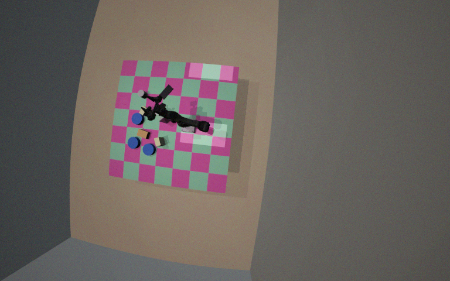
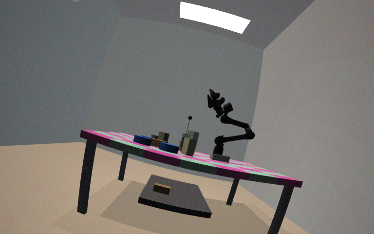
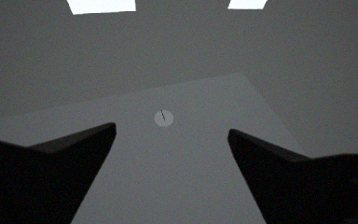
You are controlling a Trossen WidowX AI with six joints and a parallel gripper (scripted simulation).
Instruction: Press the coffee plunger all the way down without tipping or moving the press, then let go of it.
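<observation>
My gripper tip is now 9 cm short of the coffee press, 4 cm to the left of it and 37 cm above it. Also, from my gripper tip: dark platform: 10 cm ahead, 11 cm to the left, 82 cm below; grey cylinder: 30 cm ahead, 24 cm to the right, 47 cm below; flat black slab: 5 cm ahead, 25 cm to the right, 50 cm below.
</observation>
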